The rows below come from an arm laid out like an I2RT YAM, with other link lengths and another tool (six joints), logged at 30 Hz.
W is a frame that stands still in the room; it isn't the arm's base.
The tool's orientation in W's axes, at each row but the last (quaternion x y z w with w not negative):
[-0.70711 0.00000 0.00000 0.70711]
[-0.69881 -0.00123 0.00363 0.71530]
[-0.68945 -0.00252 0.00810 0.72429]
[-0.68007 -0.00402 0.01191 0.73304]
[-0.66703 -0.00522 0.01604 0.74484]
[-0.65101 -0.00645 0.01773 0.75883]
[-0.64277 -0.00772 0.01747 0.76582]
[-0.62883 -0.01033 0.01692 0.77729]
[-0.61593 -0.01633 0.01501 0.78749]
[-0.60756 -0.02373 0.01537 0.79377]
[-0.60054 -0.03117 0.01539 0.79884]
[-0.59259 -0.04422 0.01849 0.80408]
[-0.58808 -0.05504 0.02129 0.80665]
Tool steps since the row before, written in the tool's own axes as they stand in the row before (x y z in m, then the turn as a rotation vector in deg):
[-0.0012 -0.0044 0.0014 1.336 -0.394 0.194]
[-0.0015 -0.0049 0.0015 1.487 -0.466 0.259]
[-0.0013 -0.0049 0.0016 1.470 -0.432 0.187]
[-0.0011 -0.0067 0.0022 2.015 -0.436 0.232]
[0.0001 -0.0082 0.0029 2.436 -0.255 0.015]
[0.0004 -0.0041 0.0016 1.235 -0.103 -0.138]
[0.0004 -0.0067 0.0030 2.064 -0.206 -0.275]
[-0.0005 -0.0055 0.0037 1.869 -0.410 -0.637]
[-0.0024 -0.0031 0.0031 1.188 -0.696 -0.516]
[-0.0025 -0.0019 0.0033 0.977 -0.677 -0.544]
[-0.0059 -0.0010 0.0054 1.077 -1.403 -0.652]
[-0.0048 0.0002 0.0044 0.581 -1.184 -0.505]
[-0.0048 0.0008 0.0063 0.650 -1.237 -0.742]
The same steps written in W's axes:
[-0.0012 0.0014 0.0044 1.336 0.194 0.394]
[-0.0015 0.0014 0.0049 1.487 0.258 0.467]
[-0.0013 0.0013 0.0050 1.471 0.188 0.430]
[-0.0011 0.0017 0.0069 2.014 0.245 0.431]
[0.0002 0.0020 0.0085 2.438 0.062 0.222]
[0.0004 0.0010 0.0043 1.241 -0.108 0.064]
[0.0004 0.0018 0.0071 2.075 -0.231 0.133]
[-0.0006 0.0024 0.0062 1.897 -0.635 0.258]
[-0.0025 0.0022 0.0037 1.212 -0.616 0.560]
[-0.0027 0.0026 0.0026 1.003 -0.649 0.530]
[-0.0063 0.0045 0.0023 1.101 -0.949 1.201]
[-0.0052 0.0039 0.0009 0.598 -0.784 1.010]
[-0.0055 0.0057 0.0008 0.692 -1.018 0.994]

